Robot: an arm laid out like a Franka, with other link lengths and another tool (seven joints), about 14 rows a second.
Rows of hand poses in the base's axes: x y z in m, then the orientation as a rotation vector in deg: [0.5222 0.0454 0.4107 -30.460 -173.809 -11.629]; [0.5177 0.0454 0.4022 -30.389 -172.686 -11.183]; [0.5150 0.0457 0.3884 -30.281 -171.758 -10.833]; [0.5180 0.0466 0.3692 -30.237 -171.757 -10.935]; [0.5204 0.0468 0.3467 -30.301 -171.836 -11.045]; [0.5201 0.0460 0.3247 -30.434 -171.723 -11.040]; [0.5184 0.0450 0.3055 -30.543 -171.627 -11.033]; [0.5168 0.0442 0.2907 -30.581 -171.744 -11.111]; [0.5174 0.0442 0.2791 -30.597 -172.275 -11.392]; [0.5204 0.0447 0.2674 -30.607 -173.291 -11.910]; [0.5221 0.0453 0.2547 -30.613 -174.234 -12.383]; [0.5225 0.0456 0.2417 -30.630 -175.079 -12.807]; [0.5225 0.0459 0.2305 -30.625 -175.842 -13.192]
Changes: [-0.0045 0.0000 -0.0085 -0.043 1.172 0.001]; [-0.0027 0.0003 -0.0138 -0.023 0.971 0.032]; [0.0030 0.0009 -0.0192 0.067 -0.011 0.025]; [0.0024 0.0002 -0.0225 0.050 -0.103 -0.041]; [-0.0003 -0.0008 -0.0220 0.012 0.094 -0.093]; [-0.0017 -0.0010 -0.0192 0.009 0.080 -0.076]; [-0.0016 -0.0008 -0.0148 0.023 -0.131 -0.021]; [0.0006 0.0000 -0.0116 0.065 -0.564 0.009]; [0.0030 0.0005 -0.0117 0.111 -1.074 0.030]; [0.0017 0.0006 -0.0127 0.096 -0.996 0.029]; [0.0004 0.0003 -0.0130 0.083 -0.894 0.017]; [0.0000 0.0003 -0.0112 0.075 -0.806 0.028]
